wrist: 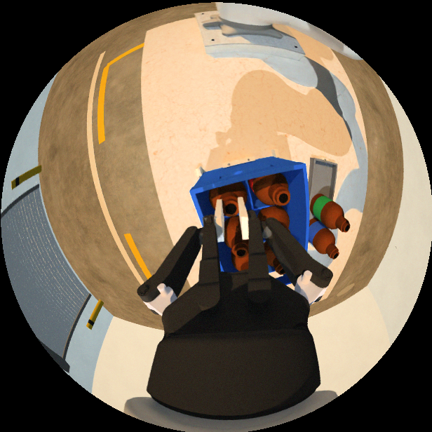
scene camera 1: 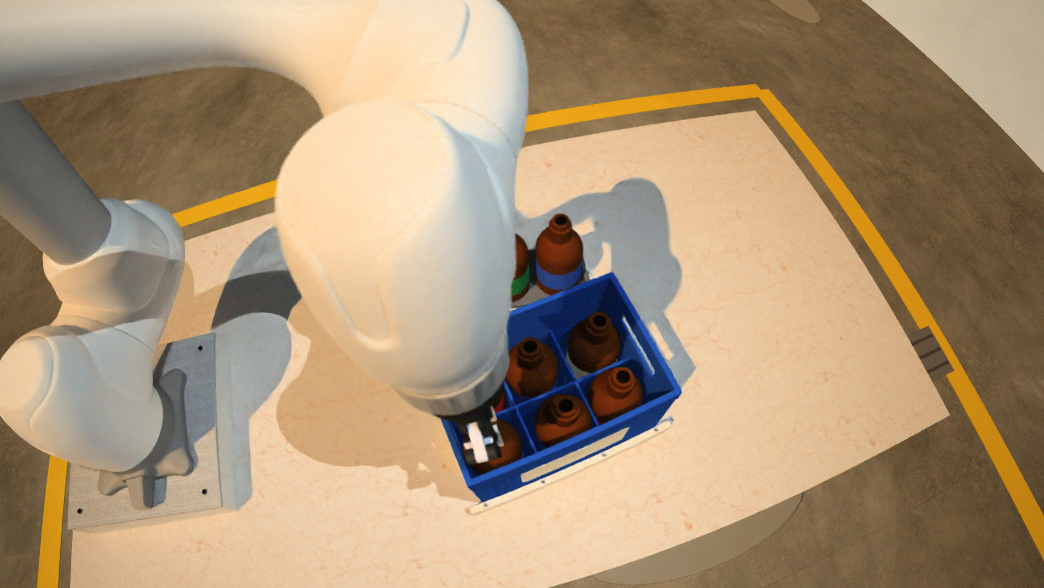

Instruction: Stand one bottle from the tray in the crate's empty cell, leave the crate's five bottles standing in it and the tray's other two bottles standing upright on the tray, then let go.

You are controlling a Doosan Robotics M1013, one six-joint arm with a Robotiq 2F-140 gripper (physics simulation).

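Places are measured from the arm's base along level axes (x back, y right, z up), in millimetres.
Pixels of known places: gripper, between the fingertips: (scene camera 1: 487,433); arm's base, origin of its link: (scene camera 1: 144,432).
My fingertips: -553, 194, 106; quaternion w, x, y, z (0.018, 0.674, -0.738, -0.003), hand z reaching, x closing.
Ahead of a thing's pixels: the offset from my fingertips to its top centre, as dx, dy, dz. "spot": to the spot under its first point.
My gripper (scene camera 1: 482,441) (wrist: 230,207) is shut on the neck of a brown bottle @[+0, +2, +9] (scene camera 1: 505,447) (wrist: 227,192). That bottle is upright, down inside a corner cell of the blue crate @[spot: -203, +41, -60] (scene camera 1: 650,417) (wrist: 225,175); whether its base touches the crate floor is hidden. The crate's five other brown bottles stand in the other cells, one with a red label (wrist: 267,189) beside the held bottle. A green-banded bottle @[-113, -278, -11] (scene camera 1: 520,270) (wrist: 330,210) and a blue-banded bottle @[-196, -259, -11] (scene camera 1: 559,255) (wrist: 322,237) stand upright on the tray (wrist: 312,175), behind the crate in the scene view.
A pale strip @[spot: -89, +52, -141] (scene camera 1: 569,469) runs along the crate's front side. The arm's base plate (scene camera 1: 197,423) (wrist: 250,46) is on the left in the scene view. The arm covers part of the tray area there. The crate's walls and dividers surround the held bottle closely.
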